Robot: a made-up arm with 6 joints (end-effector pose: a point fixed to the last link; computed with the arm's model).
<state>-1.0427 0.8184 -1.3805 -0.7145 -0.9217 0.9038</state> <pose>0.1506 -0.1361 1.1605 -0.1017 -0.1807 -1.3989</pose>
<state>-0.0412 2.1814 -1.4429 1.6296 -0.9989 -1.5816</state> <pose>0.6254 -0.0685 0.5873 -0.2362 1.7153 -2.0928</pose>
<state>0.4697 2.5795 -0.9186 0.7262 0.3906 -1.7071</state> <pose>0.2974 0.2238 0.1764 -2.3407 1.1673 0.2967</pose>
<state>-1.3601 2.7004 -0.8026 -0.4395 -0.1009 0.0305</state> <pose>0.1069 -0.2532 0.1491 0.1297 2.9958 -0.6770</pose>
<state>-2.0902 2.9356 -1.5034 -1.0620 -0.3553 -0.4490</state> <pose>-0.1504 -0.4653 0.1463 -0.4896 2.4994 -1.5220</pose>
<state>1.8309 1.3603 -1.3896 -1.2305 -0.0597 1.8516</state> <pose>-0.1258 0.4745 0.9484 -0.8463 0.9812 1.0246</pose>
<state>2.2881 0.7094 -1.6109 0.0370 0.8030 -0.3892</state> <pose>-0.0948 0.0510 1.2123 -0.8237 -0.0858 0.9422</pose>
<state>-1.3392 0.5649 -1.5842 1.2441 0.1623 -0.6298</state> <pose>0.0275 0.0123 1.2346 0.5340 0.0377 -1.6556</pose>
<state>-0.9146 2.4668 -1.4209 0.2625 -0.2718 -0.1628</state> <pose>0.4077 -0.4864 0.3741 0.3519 2.0336 -1.6006</pose>
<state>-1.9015 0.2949 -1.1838 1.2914 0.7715 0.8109</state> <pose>0.0813 -0.0697 1.1108 1.3099 0.5378 -0.6504</pose>
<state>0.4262 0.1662 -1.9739 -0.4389 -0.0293 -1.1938</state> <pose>-0.4277 -0.1210 1.1009 0.6856 -0.7355 -2.0344</pose>
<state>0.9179 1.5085 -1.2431 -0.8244 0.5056 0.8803</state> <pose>0.3488 0.4213 0.7984 -0.9194 1.2512 -0.6179</pose>
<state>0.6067 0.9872 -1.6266 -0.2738 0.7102 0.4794</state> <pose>0.2312 0.1548 1.1590 -0.2550 1.1292 -0.4725</pose>
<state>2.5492 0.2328 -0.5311 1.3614 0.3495 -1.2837</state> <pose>-0.1894 0.0782 0.9658 -0.8900 -0.0300 1.6994</pose>
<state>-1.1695 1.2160 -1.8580 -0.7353 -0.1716 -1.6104</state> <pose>0.2142 -0.2505 1.1986 1.2613 0.1863 1.9285</pose>
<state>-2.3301 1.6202 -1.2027 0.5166 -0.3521 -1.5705</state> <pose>-0.3483 -0.4607 0.7988 -0.0811 -1.2791 1.8364</pose>
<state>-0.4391 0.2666 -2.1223 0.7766 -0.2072 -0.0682</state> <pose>-0.4051 0.1929 1.1019 0.6153 -0.7819 -0.3926</pose>
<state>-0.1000 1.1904 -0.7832 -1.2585 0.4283 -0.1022</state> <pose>0.4855 -0.0295 0.7395 -1.7497 0.8627 -1.7156</pose>
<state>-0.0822 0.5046 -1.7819 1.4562 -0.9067 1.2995</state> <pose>-0.1225 -0.0036 1.2075 1.1444 -0.3632 1.7915</pose>
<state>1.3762 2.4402 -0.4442 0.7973 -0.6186 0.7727</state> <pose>0.0508 0.1666 0.2367 -0.7422 2.1725 -0.8156</pose>
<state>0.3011 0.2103 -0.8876 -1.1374 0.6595 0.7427</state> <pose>0.1067 0.0050 1.0551 0.0496 0.7705 -1.3607</pose>
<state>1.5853 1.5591 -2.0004 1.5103 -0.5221 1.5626</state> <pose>-0.0175 0.4523 1.1288 -0.9157 -1.6960 -1.8724</pose>
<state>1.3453 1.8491 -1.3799 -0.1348 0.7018 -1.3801</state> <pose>0.0827 0.6108 0.6532 -2.0864 -0.7461 -0.0781</pose>
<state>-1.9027 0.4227 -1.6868 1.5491 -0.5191 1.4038</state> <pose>0.0743 0.1130 1.2079 0.5618 -0.5916 0.2761</pose>
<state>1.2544 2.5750 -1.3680 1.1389 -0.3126 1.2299</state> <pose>0.1548 0.5062 0.2619 0.5775 2.7152 -0.1147</pose>
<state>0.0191 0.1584 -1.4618 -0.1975 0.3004 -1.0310</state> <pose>-0.1838 0.0520 1.1675 -0.1817 -0.3195 -1.9971</pose>
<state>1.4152 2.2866 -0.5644 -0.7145 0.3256 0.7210</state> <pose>0.0455 0.2516 0.2459 -2.5525 0.9963 -0.6188</pose>
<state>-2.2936 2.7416 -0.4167 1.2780 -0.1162 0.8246</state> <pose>0.0149 -0.0428 0.2166 -1.9118 0.2532 -0.2695</pose>
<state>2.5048 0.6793 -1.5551 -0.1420 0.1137 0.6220</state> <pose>-0.0693 0.0289 1.2130 -0.3839 0.6297 1.8397</pose>
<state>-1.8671 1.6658 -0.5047 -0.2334 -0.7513 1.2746</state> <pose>-0.0800 -0.4147 0.4613 2.0879 0.8113 -1.4263</pose>
